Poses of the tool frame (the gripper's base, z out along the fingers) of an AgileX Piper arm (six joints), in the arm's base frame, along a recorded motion.
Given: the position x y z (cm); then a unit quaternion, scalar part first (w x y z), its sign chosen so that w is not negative.
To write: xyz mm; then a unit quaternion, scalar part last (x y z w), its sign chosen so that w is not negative. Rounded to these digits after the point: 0 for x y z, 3 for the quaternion.
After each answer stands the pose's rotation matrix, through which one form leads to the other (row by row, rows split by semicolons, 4 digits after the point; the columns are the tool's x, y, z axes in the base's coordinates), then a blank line. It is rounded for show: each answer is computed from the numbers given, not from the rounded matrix.
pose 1, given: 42.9 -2.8 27.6 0.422 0.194 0.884 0.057
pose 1, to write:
429 -28 276 0.194 0.884 0.057 0.422
-0.5687 0.2948 0.7679; 0.3909 0.9183 -0.0629; -0.7237 0.2644 -0.6375

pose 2, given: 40.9 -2.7 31.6 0.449 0.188 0.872 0.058
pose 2, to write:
409 -27 316 0.188 0.872 0.058 0.449
-0.5264 0.2756 0.8043; 0.3797 0.9226 -0.0676; -0.7607 0.2698 -0.5904

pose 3, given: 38.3 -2.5 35.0 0.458 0.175 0.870 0.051
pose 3, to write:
383 -25 350 0.175 0.870 0.051 0.458
-0.5192 0.2578 0.8149; 0.3513 0.9335 -0.0716; -0.7792 0.2491 -0.5752

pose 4, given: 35.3 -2.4 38.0 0.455 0.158 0.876 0.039
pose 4, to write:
353 -24 380 0.158 0.876 0.039 0.455
-0.5364 0.2411 0.8088; 0.3120 0.9471 -0.0754; -0.7841 0.2119 -0.5833

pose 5, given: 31.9 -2.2 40.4 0.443 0.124 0.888 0.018
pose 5, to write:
319 -22 404 0.124 0.888 0.018 0.443
-0.5770 0.2042 0.7908; 0.2361 0.9686 -0.0779; -0.7819 0.1418 -0.6070

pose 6, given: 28.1 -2.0 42.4 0.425 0.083 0.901 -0.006
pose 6, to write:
281 -20 424 0.083 0.901 -0.006 0.425
-0.6247 0.1548 0.7654; 0.1446 0.9861 -0.0814; -0.7673 0.0598 -0.6384

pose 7, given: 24.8 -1.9 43.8 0.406 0.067 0.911 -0.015
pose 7, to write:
248 -19 438 0.067 0.911 -0.015 0.406
-0.6612 0.1343 0.7381; 0.1100 0.9906 -0.0818; -0.7421 0.0271 -0.6697

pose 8, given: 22.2 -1.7 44.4 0.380 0.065 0.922 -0.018
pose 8, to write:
222 -17 444 0.065 0.922 -0.018 0.380
-0.7025 0.1337 0.6991; 0.1063 0.9909 -0.0827; -0.7037 0.0162 -0.7103

